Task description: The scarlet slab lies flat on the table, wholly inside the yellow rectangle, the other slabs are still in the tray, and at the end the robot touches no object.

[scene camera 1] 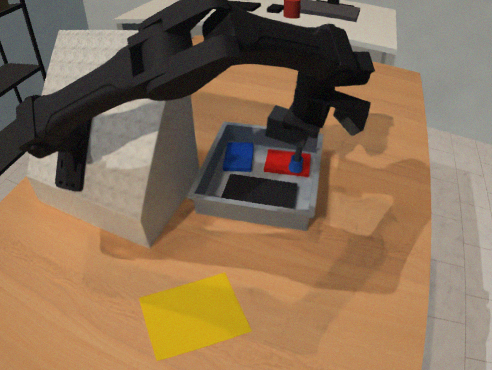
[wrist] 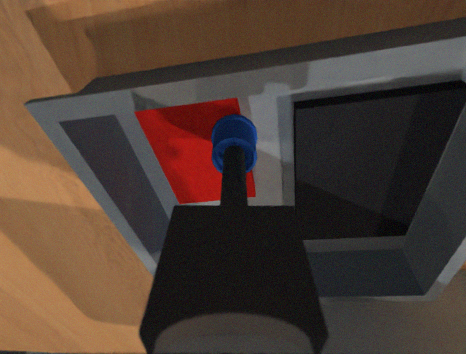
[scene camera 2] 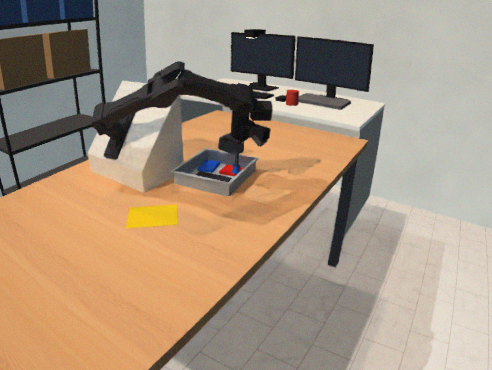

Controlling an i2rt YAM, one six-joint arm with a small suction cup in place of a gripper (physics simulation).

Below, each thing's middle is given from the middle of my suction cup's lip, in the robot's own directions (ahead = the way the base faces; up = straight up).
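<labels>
My suction cup is 20 mm above the scarlet slab point(scene camera 1: 277, 161), 20 mm past the scarlet slab and 30 mm to the right of the scarlet slab. The blue slab point(scene camera 1: 238, 157) is 20 mm below my suction cup, 130 mm behind it and 10 mm to the left of it. The black slab point(scene camera 1: 243, 188) is 20 mm below my suction cup, 90 mm to the right of it and 50 mm behind it, and the grey tray point(scene camera 1: 209, 184) is 60 mm behind my suction cup and 40 mm to the right of it.
</labels>
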